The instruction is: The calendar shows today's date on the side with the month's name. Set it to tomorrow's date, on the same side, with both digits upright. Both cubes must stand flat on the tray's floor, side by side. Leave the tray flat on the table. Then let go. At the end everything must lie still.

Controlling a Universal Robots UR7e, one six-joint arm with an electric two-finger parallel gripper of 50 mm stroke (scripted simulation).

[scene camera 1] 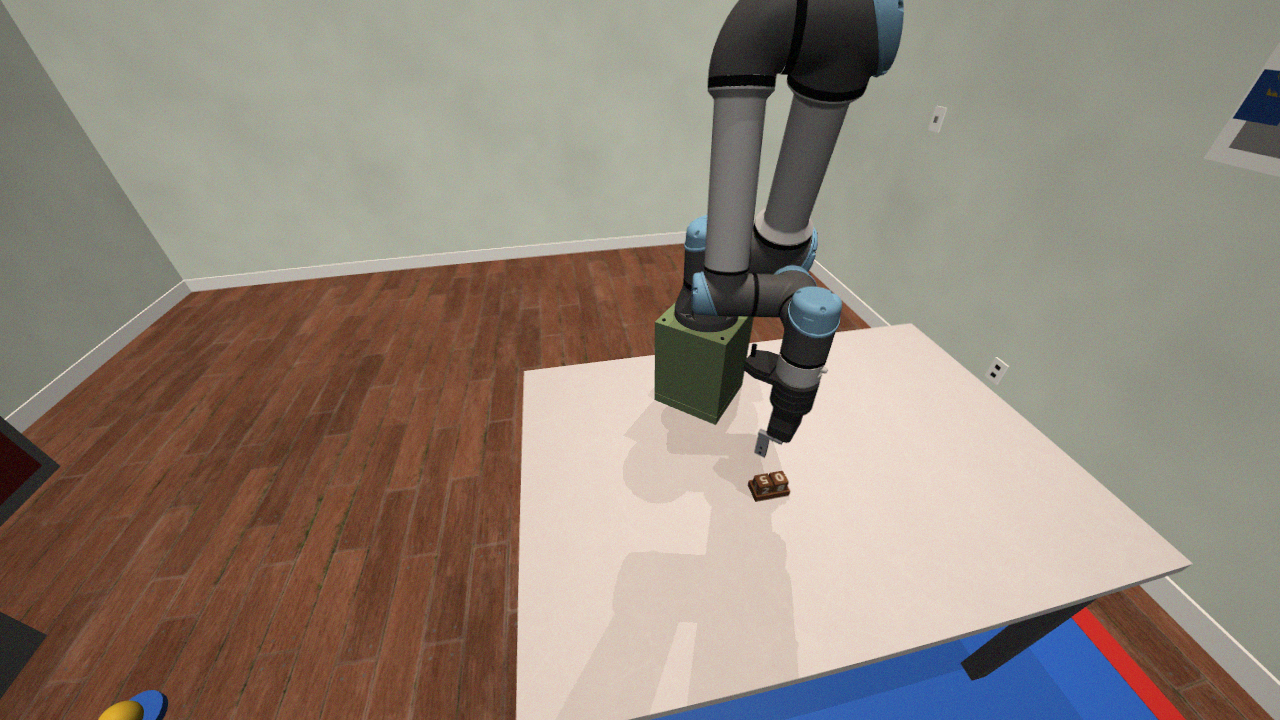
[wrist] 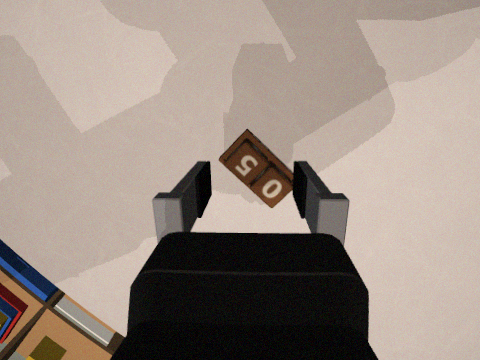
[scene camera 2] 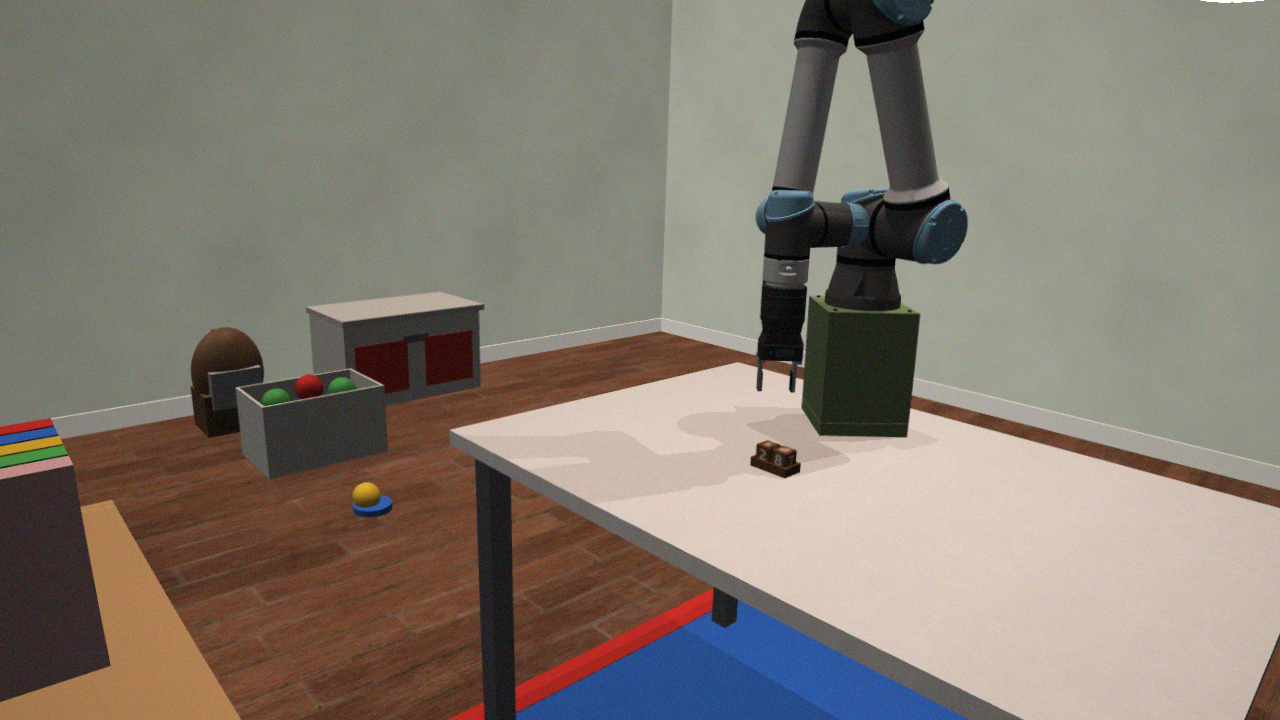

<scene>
In view: the gripper [scene camera 2: 775,390] and a brown cube [wrist: 247,161].
The gripper is seen too in scene camera 1 [scene camera 1: 765,444] and in the wrist view [wrist: 251,178].
</scene>
